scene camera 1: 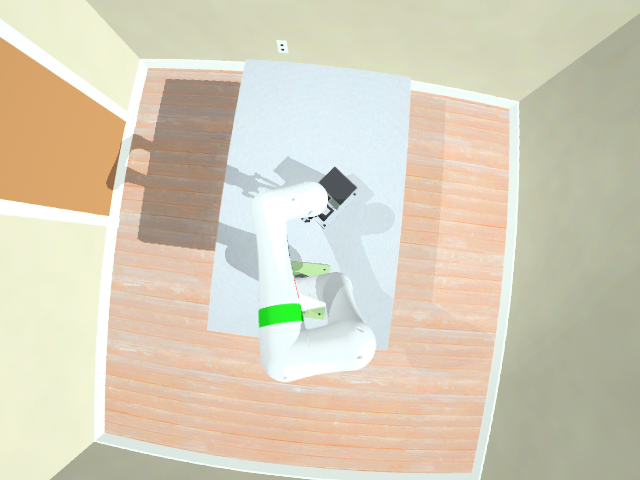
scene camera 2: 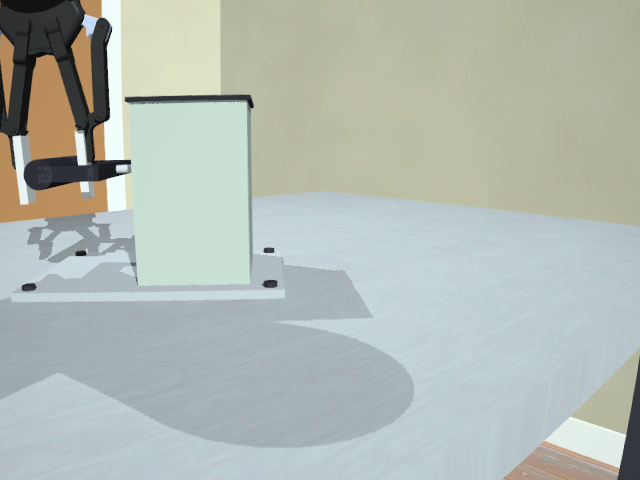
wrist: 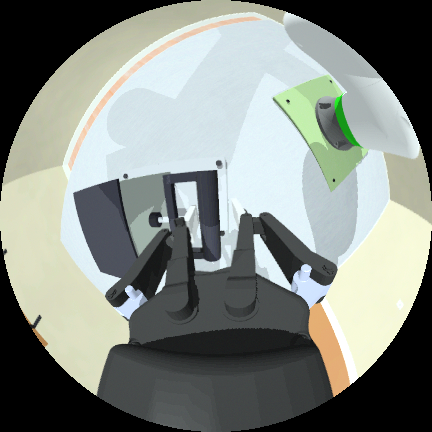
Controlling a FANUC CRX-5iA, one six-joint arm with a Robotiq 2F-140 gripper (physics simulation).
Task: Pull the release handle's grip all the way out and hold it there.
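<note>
The release handle's dark round grip [scene camera 2: 40, 174] [wrist: 210, 225] is a horizontal bar on a dark frame. A short pale rod [scene camera 2: 123, 168] shows between the frame and the pale green housing [scene camera 2: 191, 196], whose top is dark in scene camera 1 [scene camera 1: 337, 184] and the wrist view [wrist: 100, 225]. My gripper [scene camera 2: 55, 198] [wrist: 214, 209] is partly open and points down, its white fingertips straddling the grip. One finger is in the frame's opening, the other beyond the grip's outer side. The fingers are not clamped on it; light contact cannot be told. In scene camera 1 the arm hides most of the gripper.
The housing stands on a bolted pale base plate [scene camera 2: 206, 295] on the light table [scene camera 1: 320, 113]. A black knob [wrist: 155, 219] sits beside the frame on the housing side. My arm [scene camera 1: 273, 258] reaches over the table from its light green mounting plate [scene camera 1: 314, 268] [wrist: 302, 112].
</note>
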